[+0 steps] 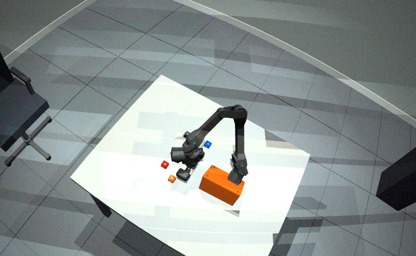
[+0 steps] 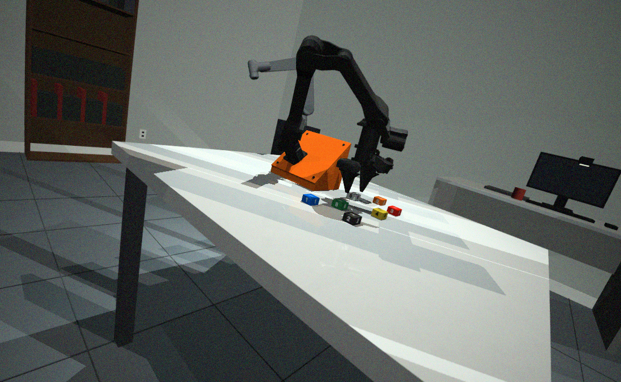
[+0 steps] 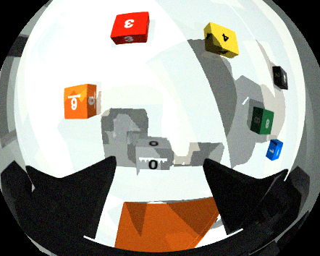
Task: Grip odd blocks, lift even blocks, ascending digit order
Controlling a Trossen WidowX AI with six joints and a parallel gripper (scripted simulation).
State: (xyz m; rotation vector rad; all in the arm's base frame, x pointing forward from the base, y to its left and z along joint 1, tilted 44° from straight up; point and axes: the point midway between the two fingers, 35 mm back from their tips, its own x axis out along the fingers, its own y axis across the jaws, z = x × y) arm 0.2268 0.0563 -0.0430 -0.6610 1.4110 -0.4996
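Right now the white block marked 0 is 1 cm to the left of my gripper tip and 1 cm below it. From my gripper tip the other things lie so: red block marked 3: 13 cm ahead, 4 cm to the left, 1 cm below; yellow block: 13 cm ahead, 5 cm to the right, 1 cm below; orange block: 9 cm to the left, 5 cm ahead, 1 cm below.
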